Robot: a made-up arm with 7 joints. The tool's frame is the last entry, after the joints. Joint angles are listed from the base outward. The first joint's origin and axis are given. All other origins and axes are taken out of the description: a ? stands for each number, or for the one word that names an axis. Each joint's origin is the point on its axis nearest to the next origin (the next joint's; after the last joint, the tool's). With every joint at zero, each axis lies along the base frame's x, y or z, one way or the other. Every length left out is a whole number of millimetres.
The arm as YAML. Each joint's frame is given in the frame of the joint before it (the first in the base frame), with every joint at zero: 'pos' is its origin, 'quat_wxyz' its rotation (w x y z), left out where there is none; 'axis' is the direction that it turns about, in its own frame. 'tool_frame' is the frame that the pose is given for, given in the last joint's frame.
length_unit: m
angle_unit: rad
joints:
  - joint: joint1
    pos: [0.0, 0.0, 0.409]
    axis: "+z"
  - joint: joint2
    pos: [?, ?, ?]
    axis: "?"
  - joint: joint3
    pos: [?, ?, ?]
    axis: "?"
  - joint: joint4
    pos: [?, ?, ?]
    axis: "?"
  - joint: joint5
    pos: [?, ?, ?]
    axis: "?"
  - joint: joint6
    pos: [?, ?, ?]
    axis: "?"
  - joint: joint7
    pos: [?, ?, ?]
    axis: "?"
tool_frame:
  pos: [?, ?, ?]
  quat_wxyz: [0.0, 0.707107, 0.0, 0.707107]
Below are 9 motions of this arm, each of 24 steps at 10 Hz.
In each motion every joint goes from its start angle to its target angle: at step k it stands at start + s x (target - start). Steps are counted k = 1, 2, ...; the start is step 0. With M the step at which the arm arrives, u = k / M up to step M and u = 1 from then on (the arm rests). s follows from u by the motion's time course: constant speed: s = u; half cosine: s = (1 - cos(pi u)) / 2; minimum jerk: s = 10 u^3 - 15 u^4 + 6 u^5.
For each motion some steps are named. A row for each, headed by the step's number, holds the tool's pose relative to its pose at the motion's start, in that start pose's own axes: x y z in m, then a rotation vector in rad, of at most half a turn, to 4 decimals.
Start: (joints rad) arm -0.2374 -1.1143 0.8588 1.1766 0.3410 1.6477 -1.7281
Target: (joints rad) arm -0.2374 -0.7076 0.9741 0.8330 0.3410 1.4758 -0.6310
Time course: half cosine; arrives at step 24
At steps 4, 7, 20, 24:
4: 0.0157 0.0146 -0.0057 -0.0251 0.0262 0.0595
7: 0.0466 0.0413 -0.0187 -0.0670 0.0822 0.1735
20: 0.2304 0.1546 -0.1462 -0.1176 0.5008 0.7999
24: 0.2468 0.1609 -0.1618 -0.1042 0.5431 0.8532

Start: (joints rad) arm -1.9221 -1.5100 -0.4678 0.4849 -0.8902 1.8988 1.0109
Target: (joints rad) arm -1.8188 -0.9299 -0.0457 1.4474 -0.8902 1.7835 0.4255
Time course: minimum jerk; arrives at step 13
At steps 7, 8, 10, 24:
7: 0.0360 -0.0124 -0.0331 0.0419 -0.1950 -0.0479
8: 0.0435 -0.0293 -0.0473 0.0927 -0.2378 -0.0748
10: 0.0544 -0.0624 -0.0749 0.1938 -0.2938 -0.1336
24: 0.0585 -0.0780 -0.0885 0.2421 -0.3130 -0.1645

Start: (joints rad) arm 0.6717 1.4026 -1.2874 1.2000 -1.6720 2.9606 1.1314
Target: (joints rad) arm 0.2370 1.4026 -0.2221 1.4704 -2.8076 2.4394 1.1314
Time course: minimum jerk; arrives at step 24
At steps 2, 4, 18, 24:
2: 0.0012 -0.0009 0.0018 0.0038 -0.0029 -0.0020
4: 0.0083 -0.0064 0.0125 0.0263 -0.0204 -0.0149
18: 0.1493 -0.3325 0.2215 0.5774 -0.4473 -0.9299
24: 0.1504 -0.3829 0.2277 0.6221 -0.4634 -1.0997

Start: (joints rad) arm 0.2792 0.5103 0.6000 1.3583 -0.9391 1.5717 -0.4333
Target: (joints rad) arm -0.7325 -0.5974 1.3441 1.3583 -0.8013 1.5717 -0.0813
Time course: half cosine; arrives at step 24
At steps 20, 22, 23, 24:
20: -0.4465 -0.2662 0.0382 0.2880 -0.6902 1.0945
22: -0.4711 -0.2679 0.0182 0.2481 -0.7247 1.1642
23: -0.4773 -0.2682 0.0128 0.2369 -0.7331 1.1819
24: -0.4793 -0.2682 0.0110 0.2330 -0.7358 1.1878

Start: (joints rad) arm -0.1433 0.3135 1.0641 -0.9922 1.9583 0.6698 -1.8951
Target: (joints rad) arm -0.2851 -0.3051 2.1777 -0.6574 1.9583 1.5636 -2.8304
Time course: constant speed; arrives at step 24
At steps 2, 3, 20, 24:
2: -0.0134 0.0235 -0.0527 -0.1676 -0.0672 -0.0610
3: -0.0186 0.0337 -0.0798 -0.2494 -0.1048 -0.0924
20: 0.0293 0.0689 -0.5077 -1.4256 -1.0306 -0.5075
24: 0.0658 0.0526 -0.5787 -1.6413 -1.2834 -0.5010

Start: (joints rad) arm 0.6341 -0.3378 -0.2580 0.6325 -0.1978 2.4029 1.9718
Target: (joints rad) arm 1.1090 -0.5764 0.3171 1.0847 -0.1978 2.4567 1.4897
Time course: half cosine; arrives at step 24
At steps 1, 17, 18, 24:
1: -0.0008 0.0014 -0.0003 -0.0018 0.0004 0.0028
17: -0.2693 0.1545 -0.0938 -0.3667 -0.1212 0.5068
18: -0.2898 0.1548 -0.1016 -0.3874 -0.1411 0.5368
24: -0.3504 0.1486 -0.1261 -0.4453 -0.2079 0.6257

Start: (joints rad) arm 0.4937 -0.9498 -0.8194 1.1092 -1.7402 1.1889 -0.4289
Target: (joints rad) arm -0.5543 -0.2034 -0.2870 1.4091 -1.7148 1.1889 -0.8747
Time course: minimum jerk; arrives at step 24
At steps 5, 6, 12, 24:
5: -0.0282 -0.0271 0.0196 0.0611 -0.0070 0.0190
6: -0.0454 -0.0439 0.0299 0.0966 -0.0118 0.0305
12: -0.2221 -0.2178 0.0710 0.3994 -0.0907 0.1346
24: -0.4193 -0.3794 -0.0253 0.6581 -0.2702 0.1673

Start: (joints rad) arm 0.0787 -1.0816 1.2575 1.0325 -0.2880 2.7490 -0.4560
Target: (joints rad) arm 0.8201 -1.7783 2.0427 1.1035 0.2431 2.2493 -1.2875
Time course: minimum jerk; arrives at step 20
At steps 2, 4, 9, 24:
2: -0.0031 -0.0023 -0.0019 -0.0034 -0.0128 0.0054
4: -0.0205 -0.0160 -0.0133 -0.0209 -0.0877 0.0364
9: -0.1163 -0.1190 -0.1124 -0.0367 -0.6399 0.2447
24: -0.1706 -0.2757 -0.3244 0.2299 -1.4603 0.6494

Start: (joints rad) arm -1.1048 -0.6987 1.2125 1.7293 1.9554 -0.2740 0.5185
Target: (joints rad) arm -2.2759 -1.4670 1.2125 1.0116 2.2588 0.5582 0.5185
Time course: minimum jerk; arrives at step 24
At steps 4, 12, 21, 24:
4: -0.0160 -0.0190 -0.0116 0.0501 0.0151 -0.0594
12: -0.3307 -0.1242 -0.1954 0.7465 0.0816 -0.8035
21: -0.6634 0.1219 -0.3528 1.4577 -0.2398 -1.4710
24: -0.6707 0.1353 -0.3562 1.4784 -0.2596 -1.4900

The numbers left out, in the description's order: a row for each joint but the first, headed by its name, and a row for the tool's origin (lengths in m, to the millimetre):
joint2: xyz 0.0 -0.053 0.0, axis -y
joint3: xyz 0.0 0.0 0.316, axis +z
joint4: xyz 0.018 0.05 0.0, axis +y
joint5: xyz -0.019 0.0 0.338, axis +z
joint6: xyz 0.0 -0.069 0.0, axis -y
joint7: xyz 0.009 0.0 0.068, axis +x
tool: xyz 0.0 0.0 0.0

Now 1 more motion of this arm.
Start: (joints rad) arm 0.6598 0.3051 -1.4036 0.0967 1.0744 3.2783 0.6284
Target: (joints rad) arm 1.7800 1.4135 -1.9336 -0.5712 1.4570 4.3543 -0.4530
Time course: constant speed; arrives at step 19
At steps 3, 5, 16, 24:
3: 0.0201 0.0388 0.0637 0.0644 0.3770 -0.2274
5: 0.0483 0.0703 0.0987 0.0906 0.6167 -0.3996
16: 0.3585 0.2171 0.1314 0.1611 1.7378 -1.3672
24: 0.4637 0.2212 0.0939 0.1981 1.9879 -1.5733

